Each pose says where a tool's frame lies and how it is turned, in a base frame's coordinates. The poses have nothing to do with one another.
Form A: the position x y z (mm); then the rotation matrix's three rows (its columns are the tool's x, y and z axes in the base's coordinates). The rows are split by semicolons.
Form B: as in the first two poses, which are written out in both.
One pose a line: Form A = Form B
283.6 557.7 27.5; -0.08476 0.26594 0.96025; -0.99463 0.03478 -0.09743; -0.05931 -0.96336 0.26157 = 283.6 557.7 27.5 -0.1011 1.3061 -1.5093
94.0 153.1 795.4; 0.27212 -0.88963 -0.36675; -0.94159 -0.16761 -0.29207; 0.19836 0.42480 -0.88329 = 94.0 153.1 795.4 -2.4691 2.6536 2.0077
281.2 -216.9 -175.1; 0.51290 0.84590 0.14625; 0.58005 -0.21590 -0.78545; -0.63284 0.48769 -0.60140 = 281.2 -216.9 -175.1 -1.3867 2.2160 0.6566
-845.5 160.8 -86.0; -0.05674 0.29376 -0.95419; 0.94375 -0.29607 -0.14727; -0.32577 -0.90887 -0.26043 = -845.5 160.8 -86.0 -2.9885 1.8343 -1.2266
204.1 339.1 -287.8; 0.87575 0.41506 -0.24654; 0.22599 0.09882 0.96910; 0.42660 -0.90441 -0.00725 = 204.1 339.1 -287.8 1.8199 1.5781 -2.0115
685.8 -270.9 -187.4; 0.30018 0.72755 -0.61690; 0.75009 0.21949 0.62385; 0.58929 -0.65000 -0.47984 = 685.8 -270.9 -187.4 2.3506 2.0713 -2.3072
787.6 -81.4 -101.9; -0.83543 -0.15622 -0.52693; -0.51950 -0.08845 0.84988; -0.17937 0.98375 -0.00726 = 787.6 -81.4 -101.9 2.1258 1.5781 1.3904
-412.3 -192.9 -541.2; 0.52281 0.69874 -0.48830; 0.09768 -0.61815 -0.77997; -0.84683 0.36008 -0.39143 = -412.3 -192.9 -541.2 -2.1301 1.9730 0.4020
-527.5 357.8 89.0; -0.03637 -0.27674 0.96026; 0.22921 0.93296 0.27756; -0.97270 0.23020 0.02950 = -527.5 357.8 89.0 0.2814 1.5413 0.2324
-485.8 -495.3 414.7; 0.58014 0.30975 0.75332; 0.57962 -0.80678 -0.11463; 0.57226 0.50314 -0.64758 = -485.8 -495.3 414.7 -0.1510 2.2752 2.4204
